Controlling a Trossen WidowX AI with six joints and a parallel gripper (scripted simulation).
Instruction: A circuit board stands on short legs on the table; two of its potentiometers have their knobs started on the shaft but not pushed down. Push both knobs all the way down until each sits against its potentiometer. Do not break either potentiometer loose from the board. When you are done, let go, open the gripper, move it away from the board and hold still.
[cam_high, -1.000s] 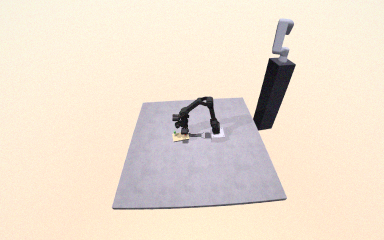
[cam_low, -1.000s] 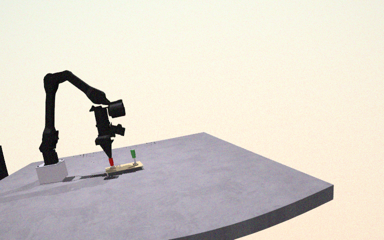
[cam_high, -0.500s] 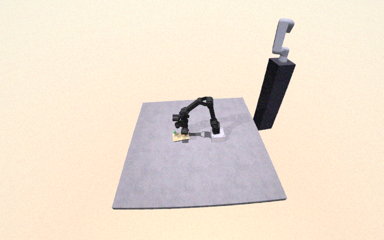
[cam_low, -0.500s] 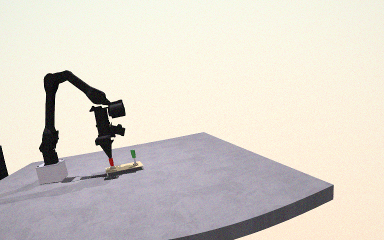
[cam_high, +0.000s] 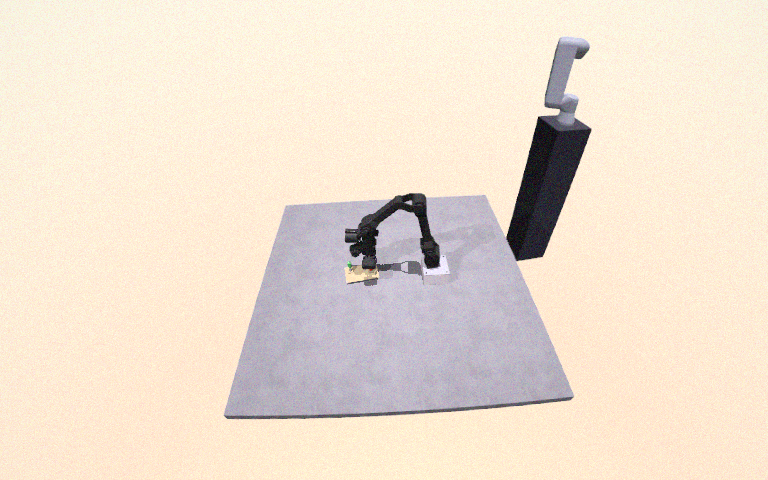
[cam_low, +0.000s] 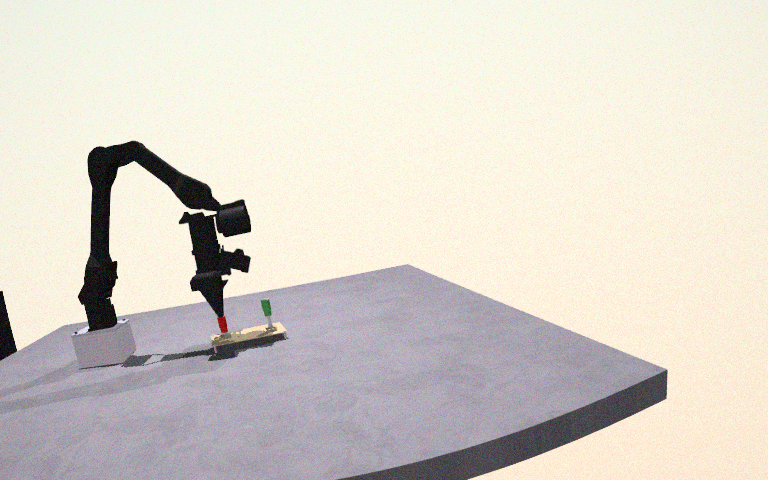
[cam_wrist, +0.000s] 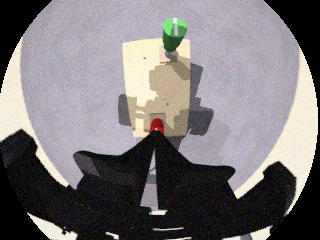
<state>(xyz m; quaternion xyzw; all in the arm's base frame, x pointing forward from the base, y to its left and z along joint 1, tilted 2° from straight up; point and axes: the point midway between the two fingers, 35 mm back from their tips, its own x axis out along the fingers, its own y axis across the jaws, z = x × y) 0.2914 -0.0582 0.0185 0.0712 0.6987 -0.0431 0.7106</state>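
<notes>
Now: the red knob 1 cm below my gripper tip. Round my gripper tip: green knob 10 cm ahead, 2 cm to the right, 1 cm above.
</notes>
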